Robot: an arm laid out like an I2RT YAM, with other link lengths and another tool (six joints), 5 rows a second.
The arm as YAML. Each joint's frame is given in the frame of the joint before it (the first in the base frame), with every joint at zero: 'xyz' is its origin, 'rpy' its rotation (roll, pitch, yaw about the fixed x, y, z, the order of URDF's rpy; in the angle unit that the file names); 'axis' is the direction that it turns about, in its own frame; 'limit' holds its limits. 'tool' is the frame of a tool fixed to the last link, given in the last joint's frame.
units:
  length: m
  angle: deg
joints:
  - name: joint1
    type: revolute
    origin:
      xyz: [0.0, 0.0, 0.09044]
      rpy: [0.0, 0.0, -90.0]
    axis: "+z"
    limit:
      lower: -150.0
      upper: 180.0
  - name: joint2
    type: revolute
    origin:
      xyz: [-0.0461, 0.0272, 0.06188]
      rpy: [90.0, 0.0, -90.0]
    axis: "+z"
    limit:
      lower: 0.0
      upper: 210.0
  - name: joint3
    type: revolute
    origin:
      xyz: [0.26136, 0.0, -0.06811]
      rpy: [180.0, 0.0, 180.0]
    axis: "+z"
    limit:
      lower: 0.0
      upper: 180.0
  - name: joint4
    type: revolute
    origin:
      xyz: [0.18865, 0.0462, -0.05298]
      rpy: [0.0, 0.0, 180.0]
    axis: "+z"
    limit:
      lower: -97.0
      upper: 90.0
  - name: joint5
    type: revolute
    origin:
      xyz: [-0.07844, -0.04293, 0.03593]
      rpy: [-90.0, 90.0, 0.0]
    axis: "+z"
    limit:
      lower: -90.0
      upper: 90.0
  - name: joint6
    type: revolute
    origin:
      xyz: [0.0, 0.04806, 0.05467]
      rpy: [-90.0, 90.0, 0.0]
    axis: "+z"
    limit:
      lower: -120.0
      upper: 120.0
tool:
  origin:
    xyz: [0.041, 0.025, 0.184]
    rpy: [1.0, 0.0, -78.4]
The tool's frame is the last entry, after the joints.
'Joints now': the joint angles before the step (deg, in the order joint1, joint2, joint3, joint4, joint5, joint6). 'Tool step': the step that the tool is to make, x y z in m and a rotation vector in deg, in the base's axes. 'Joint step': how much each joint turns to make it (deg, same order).
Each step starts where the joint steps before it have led.
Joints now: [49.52 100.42 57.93 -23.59 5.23 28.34]
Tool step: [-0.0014 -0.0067 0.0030 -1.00 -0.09 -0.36]
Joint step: [-0.02 -0.87 0.18 -1.76 0.79 0.02]
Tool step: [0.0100 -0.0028 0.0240 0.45 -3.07 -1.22]
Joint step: [-0.01 -2.64 2.01 -2.34 2.36 0.27]
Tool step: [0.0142 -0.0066 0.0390 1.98 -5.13 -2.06]
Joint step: [-0.50 -4.87 1.66 -1.71 3.02 0.17]
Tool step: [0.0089 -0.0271 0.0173 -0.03 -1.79 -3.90]
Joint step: [-2.73 -3.46 0.13 -2.48 1.75 0.32]
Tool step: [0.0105 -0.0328 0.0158 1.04 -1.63 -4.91]
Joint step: [-4.42 -3.70 -0.51 -1.35 0.59 0.21]
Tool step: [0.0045 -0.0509 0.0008 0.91 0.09 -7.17]
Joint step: [-7.21 -3.97 -3.10 -0.46 -0.66 0.40]
